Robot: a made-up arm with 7 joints. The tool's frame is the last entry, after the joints.
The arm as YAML. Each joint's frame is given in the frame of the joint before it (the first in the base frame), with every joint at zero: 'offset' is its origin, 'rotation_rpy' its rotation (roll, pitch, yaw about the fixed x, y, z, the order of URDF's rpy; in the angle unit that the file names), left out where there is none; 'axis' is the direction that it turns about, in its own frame. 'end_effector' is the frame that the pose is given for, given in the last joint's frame.
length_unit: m
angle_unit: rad
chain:
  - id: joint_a
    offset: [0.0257, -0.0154, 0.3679]
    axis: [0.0, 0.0, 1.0]
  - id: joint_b
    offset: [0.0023, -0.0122, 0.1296]
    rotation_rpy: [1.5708, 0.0, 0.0]
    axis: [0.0, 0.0, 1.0]
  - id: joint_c
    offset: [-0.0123, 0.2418, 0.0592]
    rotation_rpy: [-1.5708, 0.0, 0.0]
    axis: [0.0, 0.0, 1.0]
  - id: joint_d
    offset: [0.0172, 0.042, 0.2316]
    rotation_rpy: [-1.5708, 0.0, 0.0]
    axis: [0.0, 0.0, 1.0]
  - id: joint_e
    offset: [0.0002, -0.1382, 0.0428]
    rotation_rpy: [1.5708, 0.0, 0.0]
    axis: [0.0, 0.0, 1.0]
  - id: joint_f
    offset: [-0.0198, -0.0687, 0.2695]
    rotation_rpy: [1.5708, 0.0, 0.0]
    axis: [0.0, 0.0, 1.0]
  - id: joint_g
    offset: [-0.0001, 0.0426, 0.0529]
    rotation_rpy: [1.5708, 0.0, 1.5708]
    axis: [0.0, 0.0, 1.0]
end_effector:
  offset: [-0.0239, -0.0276, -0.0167]
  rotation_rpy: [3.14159, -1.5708, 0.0]
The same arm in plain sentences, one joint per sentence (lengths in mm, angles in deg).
The arm has seven revolute joints in a row. What follows holds with every joint at zero, and every direction is one of the base frame's. Joint 1 is mounted 25.7 mm along +x and 15.4 mm along -y and 367.9 mm along +z from the base frame's origin and turns about +z. Joint 2 is mounted 2.3 mm along +x and 12.2 mm along -y and 129.6 mm along +z from joint 1 and turns about -y. Joint 3 is mounted 12.3 mm along -x and 59.2 mm along -y and 241.8 mm along +z from joint 2 and turns about +z. Joint 4 is mounted 17.2 mm along +x and 42.0 mm along +y and 231.6 mm along +z from joint 3 and turns about +y. Joint 5 is mounted 0.2 mm along +x and 42.8 mm along +y and 138.2 mm along +z from joint 4 and turns about +z. Joint 6 is mounted 19.8 mm along -x and 68.7 mm along -y and 269.5 mm along +z from joint 5 and turns about -y. Joint 7 is mounted 0.1 mm along -x and 52.9 mm along -y and 42.6 mm along +z from joint 6 and turns about +x. The tool frame, which is the frame that the pose is given for, is mounted 16.7 mm along -x and 27.6 mm along +y and 23.9 mm along -z from joint 7; its axes are the base frame's turned by roll 0.00, pitch 0.00 and yaw 0.00 deg (as in URDF: about the fixed x, then y, then z).
